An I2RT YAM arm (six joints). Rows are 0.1 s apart.
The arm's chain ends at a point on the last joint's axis. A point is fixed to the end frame.
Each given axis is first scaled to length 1.
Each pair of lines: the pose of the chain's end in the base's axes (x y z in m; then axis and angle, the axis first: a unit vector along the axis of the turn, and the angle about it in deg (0 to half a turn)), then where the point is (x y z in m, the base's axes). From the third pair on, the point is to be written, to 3 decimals.
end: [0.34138 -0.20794 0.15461 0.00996 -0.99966 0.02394 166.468]
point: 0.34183 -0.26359 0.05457
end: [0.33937 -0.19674 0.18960 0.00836 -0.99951 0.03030 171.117]
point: 0.34792 -0.25360 0.09061
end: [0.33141 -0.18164 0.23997 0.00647 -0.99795 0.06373 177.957]
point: 0.352 -0.245 0.147
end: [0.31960 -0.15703 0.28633 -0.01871 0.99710 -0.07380 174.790]
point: 0.353 -0.221 0.198
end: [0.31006 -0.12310 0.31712 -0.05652 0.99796 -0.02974 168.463]
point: 0.358 -0.176 0.228
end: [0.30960 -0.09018 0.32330 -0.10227 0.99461 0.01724 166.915]
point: 0.364 -0.130 0.231
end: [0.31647 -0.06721 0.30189 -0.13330 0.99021 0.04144 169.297]
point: 0.369 -0.100 0.206
